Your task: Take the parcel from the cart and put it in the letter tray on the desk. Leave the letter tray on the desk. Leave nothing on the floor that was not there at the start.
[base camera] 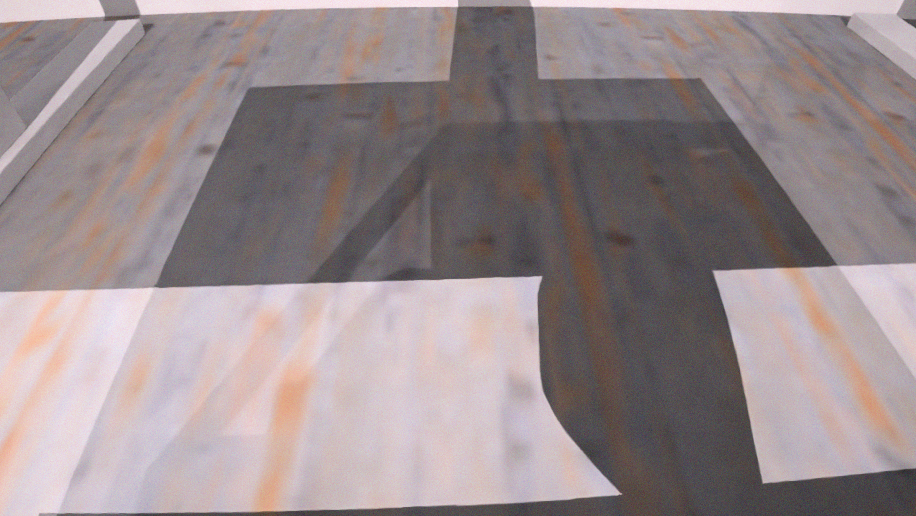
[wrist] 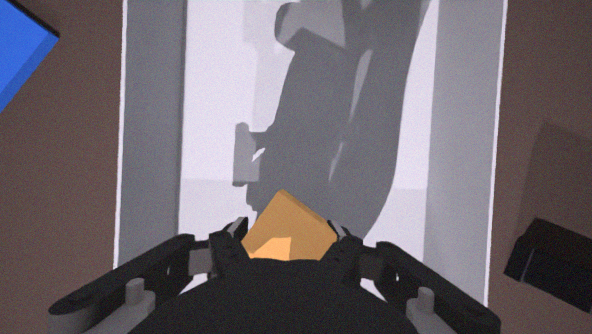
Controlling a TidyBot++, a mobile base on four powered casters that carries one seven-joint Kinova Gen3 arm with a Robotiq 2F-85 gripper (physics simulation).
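Frame: origin at the arm's base, x ahead, y up, z right, level; centimetres.
Seen in the pictures: gripper, between the fingertips: (wrist: 287, 229).
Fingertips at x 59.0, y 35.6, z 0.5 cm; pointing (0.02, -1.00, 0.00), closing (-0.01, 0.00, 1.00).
Observation:
Pixels of each thing's middle, then the offset from my fingertips to it. "*": a spot on its surface instead. Level surfaces: height alone.
- parcel, middle of its body: (wrist: 287, 234) dz +0.0, dx +0.0, dy +0.9 cm
- letter tray, middle of its body: (wrist: 307, 159) dz +1.5, dx +6.0, dy +0.0 cm
- brown desk, height of its surface: dy -3.2 cm
- blue object, a spot on its surface: (wrist: 22, 50) * dz -24.3, dx +14.8, dy -2.4 cm
- black object, a spot on its surface: (wrist: 555, 265) * dz +23.4, dx -2.4, dy -0.2 cm
The parcel (wrist: 295, 225), an orange-brown box, is between the fingers of my gripper (wrist: 287, 229) at the lower middle of the wrist view. The gripper is shut on it, with one corner of the parcel pointing up the view. The letter tray (wrist: 152, 125), white-grey with raised side walls, lies below the gripper and the parcel on the brown desk (wrist: 545, 60). The shadow of the arm falls on the tray's floor. The tray's near wall is hidden behind the gripper. How high the parcel is above the tray floor is hard to tell. The cart does not show in either view.
A blue object (wrist: 22, 50) lies on the desk left of the tray. A black object (wrist: 555, 265) lies right of the tray. In the base view, wood-grain floor (base camera: 410, 384) carries broad shadows, and pale bars (base camera: 83, 96) (base camera: 887, 41) stand at both sides.

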